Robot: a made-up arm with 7 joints. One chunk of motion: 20 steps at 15 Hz.
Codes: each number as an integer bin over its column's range. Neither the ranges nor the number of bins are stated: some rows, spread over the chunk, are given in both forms.
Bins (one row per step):
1: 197 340 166 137 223 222 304
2: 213 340 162 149 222 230 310
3: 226 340 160 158 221 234 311
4: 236 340 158 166 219 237 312
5: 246 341 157 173 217 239 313
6: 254 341 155 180 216 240 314
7: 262 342 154 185 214 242 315
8: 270 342 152 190 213 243 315
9: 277 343 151 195 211 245 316
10: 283 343 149 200 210 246 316
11: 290 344 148 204 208 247 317
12: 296 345 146 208 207 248 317
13: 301 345 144 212 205 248 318
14: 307 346 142 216 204 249 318
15: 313 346 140 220 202 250 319
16: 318 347 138 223 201 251 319
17: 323 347 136 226 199 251 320
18: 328 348 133 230 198 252 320
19: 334 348 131 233 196 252 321
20: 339 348 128 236 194 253 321
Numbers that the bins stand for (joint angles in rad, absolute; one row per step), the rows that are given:
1: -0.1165 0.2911 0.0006 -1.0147 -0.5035 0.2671 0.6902
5: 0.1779 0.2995 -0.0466 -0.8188 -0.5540 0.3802 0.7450
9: 0.3642 0.3163 -0.0781 -0.6991 -0.6045 0.4201 0.7632
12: 0.4783 0.3331 -0.1043 -0.6284 -0.6381 0.4401 0.7693
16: 0.6105 0.3500 -0.1462 -0.5468 -0.6886 0.4601 0.7815
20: 0.7367 0.3584 -0.1987 -0.4761 -0.7475 0.4734 0.7936
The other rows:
2: -0.0203 0.2911 -0.0204 -0.9494 -0.5119 0.3203 0.7267
3: 0.0578 0.2911 -0.0309 -0.9004 -0.5203 0.3469 0.7328
4: 0.1178 0.2911 -0.0414 -0.8569 -0.5371 0.3669 0.7389
6: 0.2260 0.2995 -0.0571 -0.7807 -0.5624 0.3869 0.7510
7: 0.2741 0.3079 -0.0623 -0.7535 -0.5792 0.4002 0.7571
8: 0.3221 0.3079 -0.0728 -0.7263 -0.5876 0.4068 0.7571
10: 0.4002 0.3163 -0.0886 -0.6719 -0.6129 0.4268 0.7632
11: 0.4423 0.3247 -0.0938 -0.6502 -0.6297 0.4334 0.7693
13: 0.5084 0.3331 -0.1148 -0.6067 -0.6550 0.4401 0.7754
14: 0.5444 0.3415 -0.1253 -0.5849 -0.6634 0.4468 0.7754
15: 0.5805 0.3415 -0.1358 -0.5631 -0.6802 0.4534 0.7815
17: 0.6405 0.3500 -0.1567 -0.5305 -0.7054 0.4601 0.7876
18: 0.6706 0.3584 -0.1725 -0.5087 -0.7139 0.4667 0.7876
19: 0.7066 0.3584 -0.1830 -0.4924 -0.7307 0.4667 0.7936

